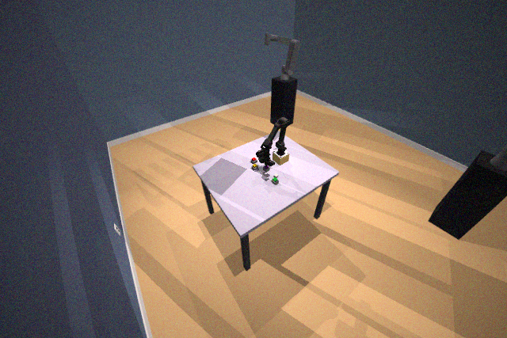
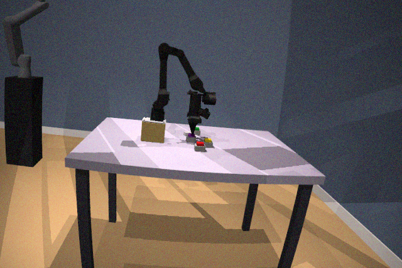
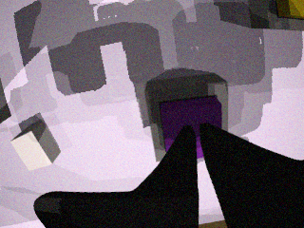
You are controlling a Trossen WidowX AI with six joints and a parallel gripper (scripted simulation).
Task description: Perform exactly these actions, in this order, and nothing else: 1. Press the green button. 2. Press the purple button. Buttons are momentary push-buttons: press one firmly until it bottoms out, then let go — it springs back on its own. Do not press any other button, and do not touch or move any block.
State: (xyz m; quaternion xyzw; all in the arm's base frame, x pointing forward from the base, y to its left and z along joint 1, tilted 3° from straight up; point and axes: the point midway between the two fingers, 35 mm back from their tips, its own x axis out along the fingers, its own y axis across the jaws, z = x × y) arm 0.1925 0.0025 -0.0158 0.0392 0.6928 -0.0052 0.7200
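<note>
Right now the purple button is 10 mm below my gripper tip. From my gripper tip the other things lie so: yellow button: 80 mm to the right, 70 mm ahead, 10 mm below; white block: 130 mm to the left, 30 mm below, 10 mm behind; red button: 160 mm to the right, 20 mm ahead, 10 mm below.
</note>
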